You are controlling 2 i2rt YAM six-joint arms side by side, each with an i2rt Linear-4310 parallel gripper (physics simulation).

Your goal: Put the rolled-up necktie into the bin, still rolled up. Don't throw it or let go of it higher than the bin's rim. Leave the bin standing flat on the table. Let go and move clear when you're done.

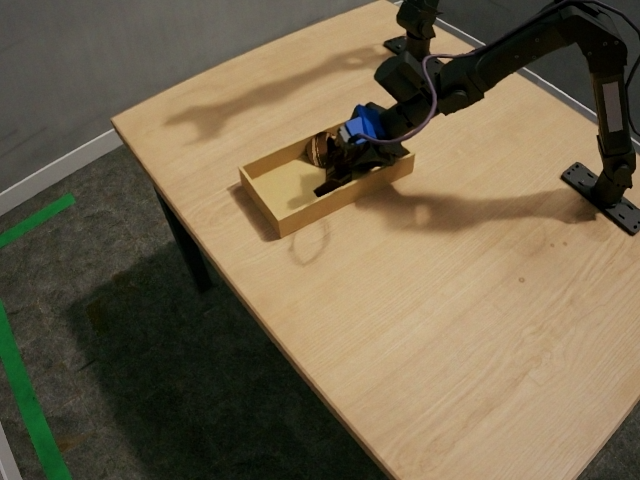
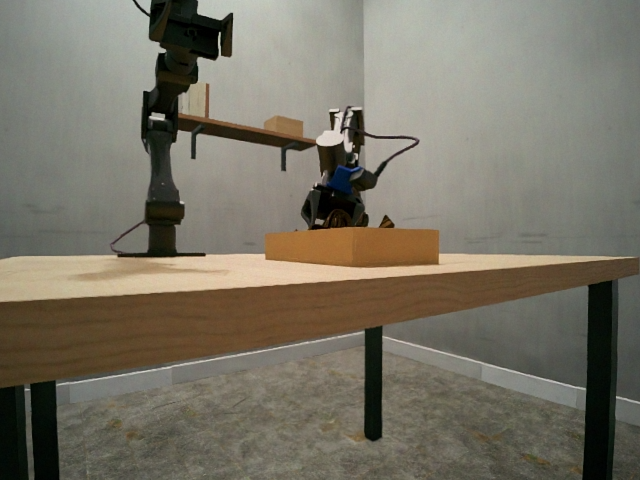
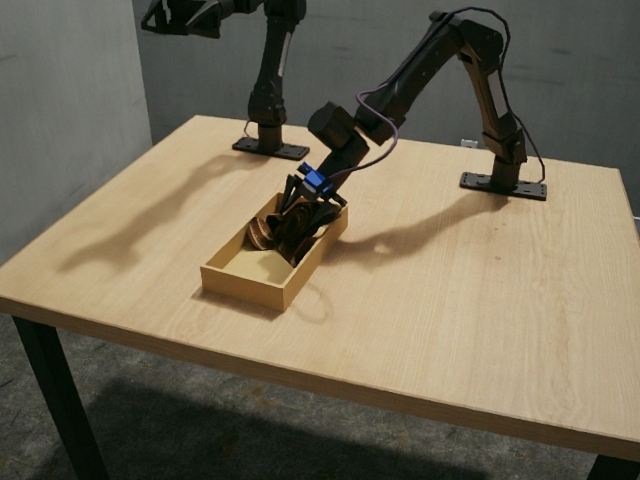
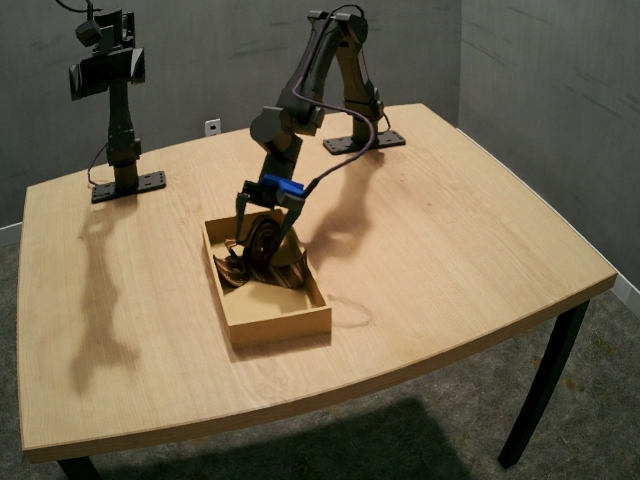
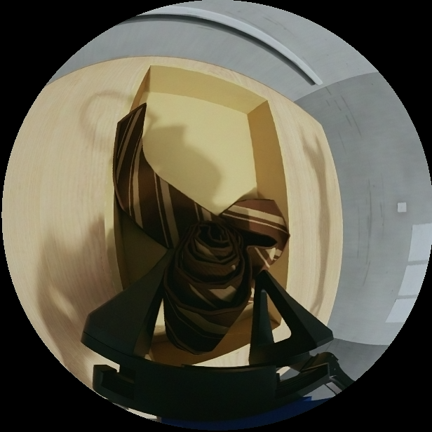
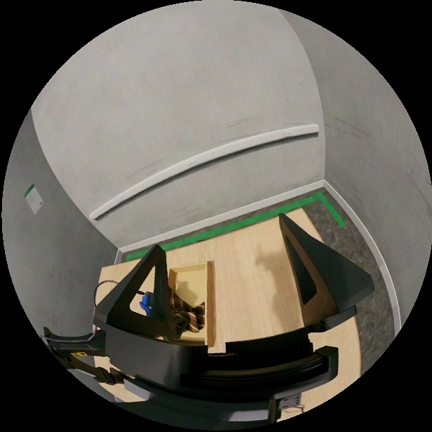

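Note:
The brown striped necktie (image 1: 318, 149) (image 2: 338, 219) (image 3: 260, 235) (image 4: 264, 240) (image 5: 207, 285) is in the tan bin (image 1: 341, 203) (image 2: 392, 248) (image 3: 240, 286) (image 4: 281, 328) (image 5: 210, 90) (image 6: 210, 300). Part is an upright coil; a wide tail (image 5: 132, 165) and a loop (image 5: 260, 225) lie unrolled out of it, the tail's tip reaching one long rim. The coil's underside is hidden. The bin stands flat on the table. My left gripper (image 4: 260, 242) (image 5: 218, 266) is low in the bin, fingers parted on either side of the coil. My right gripper (image 2: 193, 31) (image 4: 107, 74) (image 6: 214, 235) is open and empty, high above the table.
The bin's long walls stand close on both sides of my left gripper. The table's edge (image 3: 336, 365) lies beyond the bin's near end. The right arm's base (image 4: 124, 187) stands at the back left. A wall shelf (image 2: 248, 132) holds books and a box.

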